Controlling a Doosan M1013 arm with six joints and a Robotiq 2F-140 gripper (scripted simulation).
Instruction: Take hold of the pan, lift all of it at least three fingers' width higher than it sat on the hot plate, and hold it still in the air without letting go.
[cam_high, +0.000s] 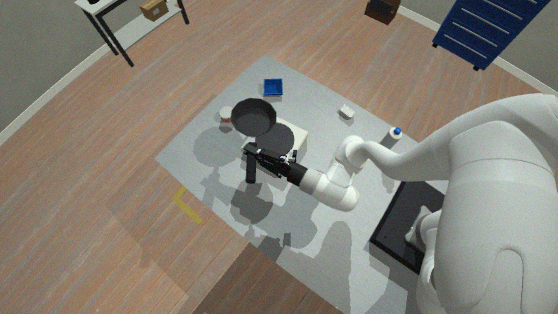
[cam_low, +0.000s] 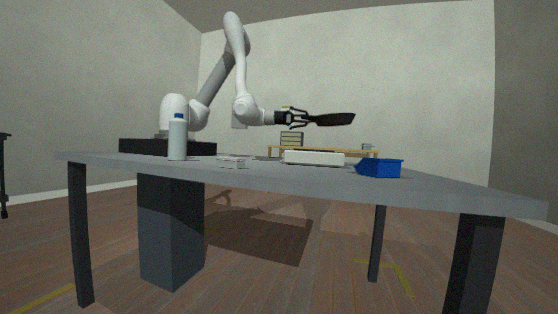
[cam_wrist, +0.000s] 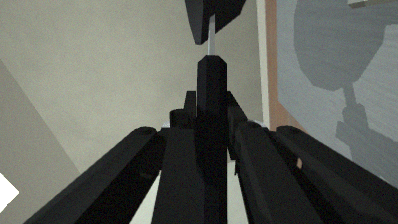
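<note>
Now: the black pan 7 cm ahead of my hand, 8 cm to the right of it and 2 cm below it. Also, from my hand: small white box 14 cm behind, 55 cm to the right, 22 cm below; then hot plate 1 cm ahead, 17 cm to the right, 20 cm below; then blue tray 27 cm ahead, 43 cm to the right, 21 cm below.
</note>
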